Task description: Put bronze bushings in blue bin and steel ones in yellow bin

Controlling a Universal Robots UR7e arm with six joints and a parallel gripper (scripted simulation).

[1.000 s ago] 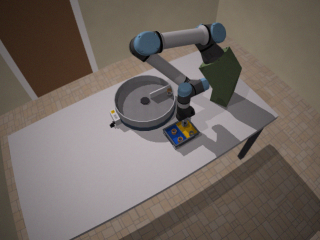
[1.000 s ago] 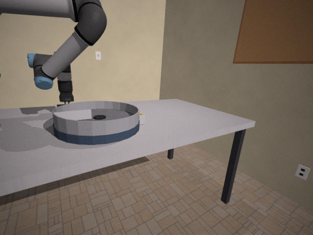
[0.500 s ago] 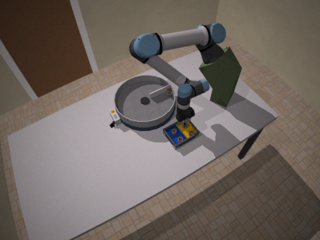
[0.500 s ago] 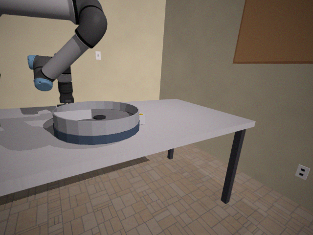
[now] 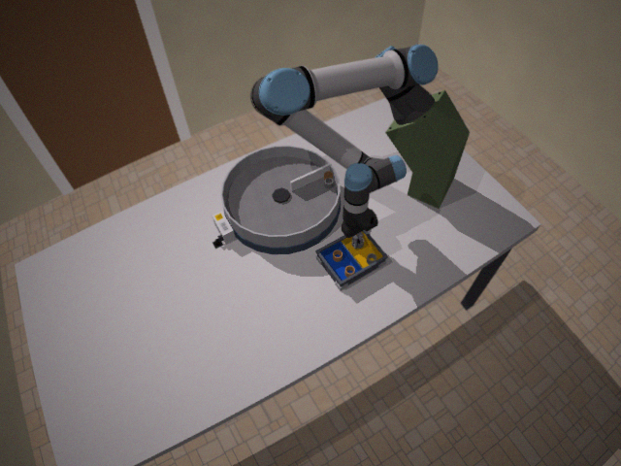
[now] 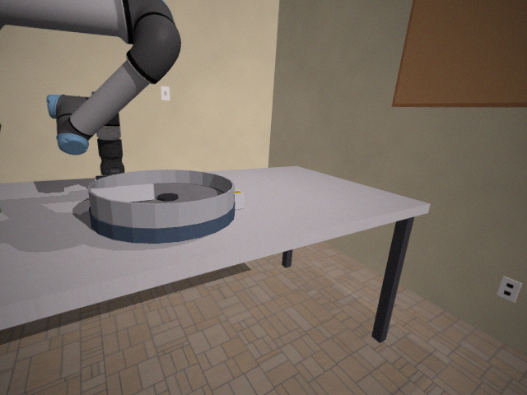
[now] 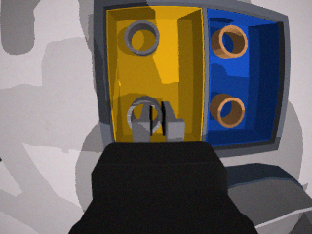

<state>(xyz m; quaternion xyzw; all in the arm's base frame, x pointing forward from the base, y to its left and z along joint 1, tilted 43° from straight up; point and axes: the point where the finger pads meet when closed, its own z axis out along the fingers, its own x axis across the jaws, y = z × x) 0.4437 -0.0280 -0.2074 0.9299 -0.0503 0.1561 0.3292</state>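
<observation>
My hand is 50 mm short of the blue bin, 30 mm to the right of it and 10 mm above it. Round my hand: grey turntable: 320 mm to the right, 60 mm ahead, 20 mm above.
</observation>
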